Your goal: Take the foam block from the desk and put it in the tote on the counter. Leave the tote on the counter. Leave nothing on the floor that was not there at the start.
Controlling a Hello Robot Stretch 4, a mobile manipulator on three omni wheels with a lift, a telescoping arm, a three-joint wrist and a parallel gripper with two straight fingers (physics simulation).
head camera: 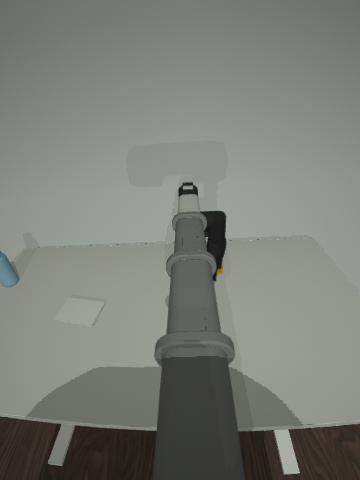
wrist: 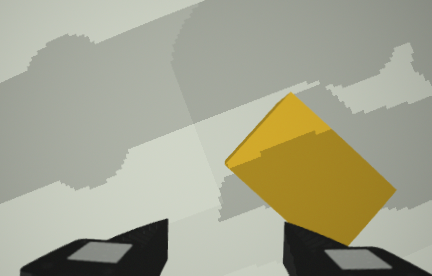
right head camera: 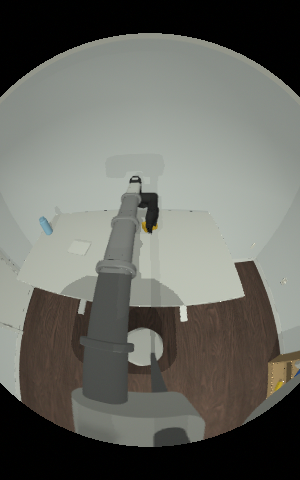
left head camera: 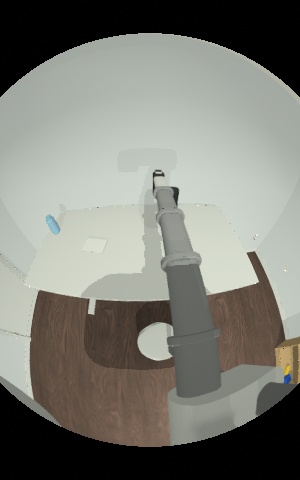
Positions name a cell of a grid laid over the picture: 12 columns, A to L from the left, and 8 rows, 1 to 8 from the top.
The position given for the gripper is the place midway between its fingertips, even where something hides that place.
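Wrist view: the gripper (wrist: G8), yellow foam block (wrist: I5), white desk (wrist: D4). Head camera: the desk (head camera: D7). Left head camera: white desk (left head camera: F5). Right head camera: the desk again (right head camera: H5).
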